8 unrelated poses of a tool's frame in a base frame.
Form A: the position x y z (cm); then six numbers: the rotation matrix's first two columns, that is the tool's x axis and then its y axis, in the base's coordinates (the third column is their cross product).
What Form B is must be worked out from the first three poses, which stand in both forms.
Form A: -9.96 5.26 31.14 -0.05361 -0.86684 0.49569 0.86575 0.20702 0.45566
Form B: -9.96 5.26 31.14 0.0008 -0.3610 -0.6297 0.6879
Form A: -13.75 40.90 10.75 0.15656 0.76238 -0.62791 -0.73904 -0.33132 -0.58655
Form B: -13.75 40.90 10.75 -0.4940 -0.0118 0.6493 0.5781
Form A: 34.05 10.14 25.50 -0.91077 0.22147 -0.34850 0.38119 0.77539 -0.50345
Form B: 34.05 10.14 25.50 0.1616 0.9323 -0.2936 0.1360
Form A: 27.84 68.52 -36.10 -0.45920 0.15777 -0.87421 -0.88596 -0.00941 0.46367
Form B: 27.84 68.52 -36.10 -0.3186 0.5713 0.6350 0.4109
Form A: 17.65 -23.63 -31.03 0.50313 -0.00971 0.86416 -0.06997 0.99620 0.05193
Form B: 17.65 -23.63 -31.03 0.0400 -0.4981 0.0174 0.8660
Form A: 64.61 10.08 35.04 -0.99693 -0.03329 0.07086 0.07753 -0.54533 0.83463
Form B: 64.61 10.08 35.04 -0.0232 -0.4758 -0.8787 0.0315
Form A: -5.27 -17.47 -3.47 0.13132 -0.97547 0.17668 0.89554 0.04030 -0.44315
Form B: -5.27 -17.47 -3.47 -0.2303 0.0868 -0.6533 0.7160
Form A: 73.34 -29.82 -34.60 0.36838 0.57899 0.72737 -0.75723 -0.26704 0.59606
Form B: 73.34 -29.82 -34.60 0.5691 -0.0783 0.5565 0.6003
